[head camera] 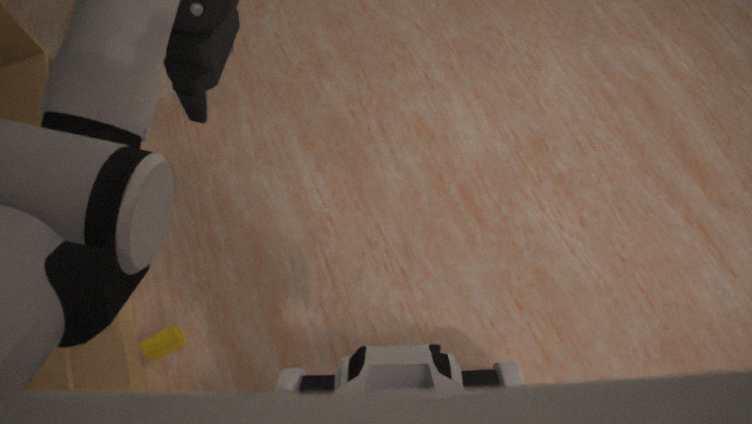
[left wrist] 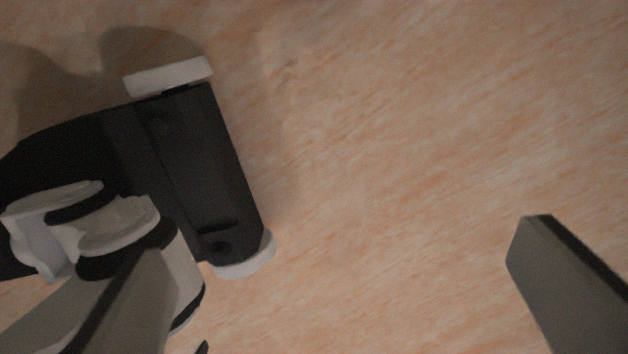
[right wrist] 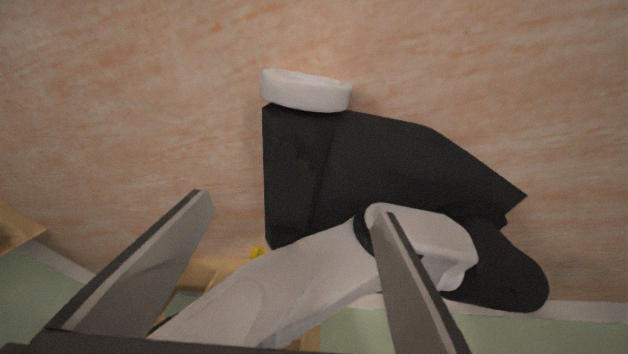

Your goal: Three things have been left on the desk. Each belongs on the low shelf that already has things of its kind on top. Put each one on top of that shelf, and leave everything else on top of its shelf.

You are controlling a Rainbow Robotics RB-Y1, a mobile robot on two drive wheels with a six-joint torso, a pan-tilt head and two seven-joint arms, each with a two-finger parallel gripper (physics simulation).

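Frame: origin at the robot's base, x ahead, y left, z up, level; centimetres.
Where they show: left gripper, between the fingertips: (head camera: 212, 83) (left wrist: 338, 254); right gripper, between the fingertips: (left wrist: 183, 346) (right wrist: 295, 211).
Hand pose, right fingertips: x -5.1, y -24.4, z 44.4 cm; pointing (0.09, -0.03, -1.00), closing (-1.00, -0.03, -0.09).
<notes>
After its pixels a point has its place.
A small yellow block (head camera: 163, 342) {x 17.3, y 64.0, z 6.3 cm} (right wrist: 256, 252) {x 18.4, y 60.4, z 3.8 cm} lies on the floor beside a low wooden shelf (head camera: 129, 342) {x 17.5, y 74.9, z 4.9 cm}, at the lower left of the head view; the robot's arm hides much of that shelf. My left gripper (head camera: 197, 116) (left wrist: 338, 254) {x 36.9, y 21.7, z 87.7 cm} is open and empty, high above the floor, at the upper left of the head view and apart from the block. My right gripper (right wrist: 295, 211) {x -5.1, y -24.4, z 44.4 cm} is open with nothing between its fingers. The desk and its three things do not show in these views.
More wooden furniture (head camera: 23, 86) {x 85.7, y 105.5, z 34.5 cm} shows at the upper left of the head view, partly behind the left arm. The robot's dark wheeled base (left wrist: 200, 165) {x 2.4, y 5.4, z 19.1 cm} (right wrist: 300, 175) {x -2.3, y -9.1, z 19.1 cm} stands on the wood-look floor (head camera: 447, 184) {x 64.8, y -17.5, z 0.1 cm}. In the right wrist view a wooden corner (right wrist: 17, 227) {x 182.9, y 87.3, z 6.8 cm} and a pale green wall (right wrist: 35, 295) {x 201.1, y 157.6, z 26.3 cm} show.
</notes>
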